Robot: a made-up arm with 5 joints. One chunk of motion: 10 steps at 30 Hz.
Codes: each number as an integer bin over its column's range. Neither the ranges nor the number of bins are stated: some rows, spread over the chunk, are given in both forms.
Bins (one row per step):
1: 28 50 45 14 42
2: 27 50 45 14 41
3: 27 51 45 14 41
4: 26 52 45 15 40
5: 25 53 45 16 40
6: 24 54 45 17 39
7: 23 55 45 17 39
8: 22 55 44 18 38
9: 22 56 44 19 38
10: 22 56 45 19 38
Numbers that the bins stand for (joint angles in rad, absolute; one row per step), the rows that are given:
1: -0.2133 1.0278 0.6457 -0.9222 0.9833
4: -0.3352 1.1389 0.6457 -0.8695 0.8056
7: -0.5181 1.3056 0.6457 -0.7641 0.7167
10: -0.5790 1.3611 0.6457 -0.6587 0.6278
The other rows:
2: -0.2743 1.0278 0.6457 -0.9222 0.8944
3: -0.2743 1.0833 0.6457 -0.9222 0.8944
5: -0.3962 1.1944 0.6457 -0.8168 0.8056
6: -0.4571 1.2500 0.6457 -0.7641 0.7167
8: -0.5790 1.3056 0.5938 -0.7114 0.6278
9: -0.5790 1.3611 0.5938 -0.6587 0.6278

